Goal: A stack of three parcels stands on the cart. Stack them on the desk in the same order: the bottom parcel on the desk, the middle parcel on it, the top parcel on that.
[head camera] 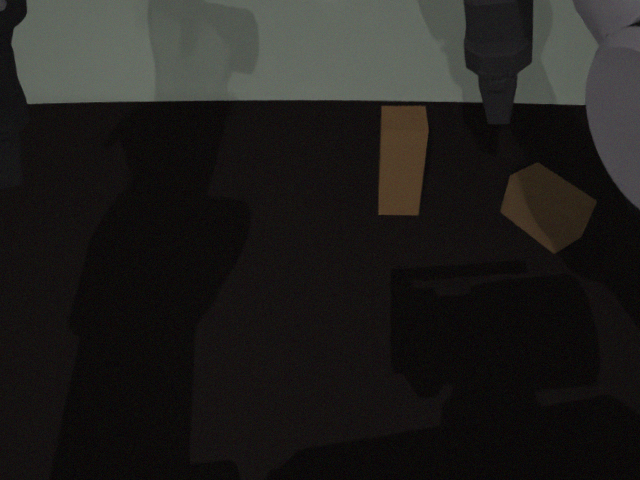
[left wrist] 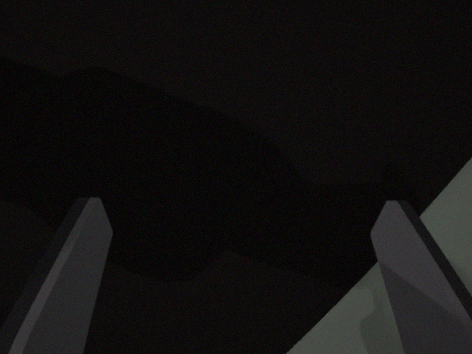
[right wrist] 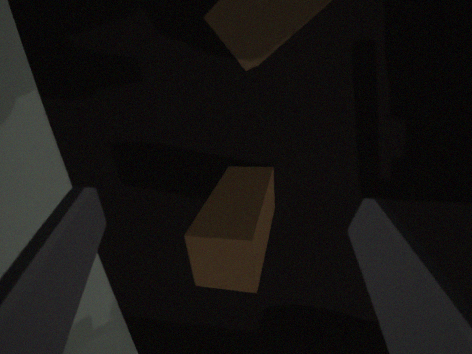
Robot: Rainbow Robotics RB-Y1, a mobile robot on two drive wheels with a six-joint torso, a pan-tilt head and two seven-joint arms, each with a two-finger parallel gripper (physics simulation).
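Places are measured from the robot's base along level axes (x ahead, y left, z up), in metres.
Pixels of known places: left gripper, fingertip midpoint: (left wrist: pixel 244 217); right gripper, fingertip midpoint: (head camera: pixel 501 81) (right wrist: pixel 233 210).
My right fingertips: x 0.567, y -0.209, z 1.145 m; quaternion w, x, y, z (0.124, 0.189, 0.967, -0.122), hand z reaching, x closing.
For each thing: its top centre in the pictures, then the offset to it from my right fingertips. Level surfaces: height alone.
- orange-brown oblong parcel at its top centre: (right wrist: pixel 221 265) (head camera: pixel 404 117) dx +0.051, dy +0.085, dz -0.064 m
- second parcel at its top centre: (head camera: pixel 552 187) dx -0.018, dy -0.085, dz -0.134 m
- dark surface at its surface level: dz -0.194 m
An orange-brown oblong parcel (head camera: pixel 403 160) (right wrist: pixel 227 225) is on a dark surface. A second parcel (head camera: pixel 547 206) (right wrist: pixel 265 30) is turned at an angle, nearer and to the right in the head view, partly in shadow; the right wrist view cuts it off at the top. My right gripper (head camera: pixel 499 122) (right wrist: pixel 233 210) is open and empty. In its wrist view the oblong parcel shows between and beyond the fingertips, apart from them. My left gripper (head camera: pixel 10 184) (left wrist: pixel 244 217) is open and empty at the head view's left edge. A third parcel, the cart and the desk cannot be made out.
A pale grey-green surface (head camera: pixel 330 51) (left wrist: pixel 340 325) (right wrist: pixel 25 135) borders the dark surface (head camera: pixel 310 258) along a straight edge. The right arm's light link (head camera: pixel 617 103) fills the head view's upper right. Large arm and body shadows cross the dark surface.
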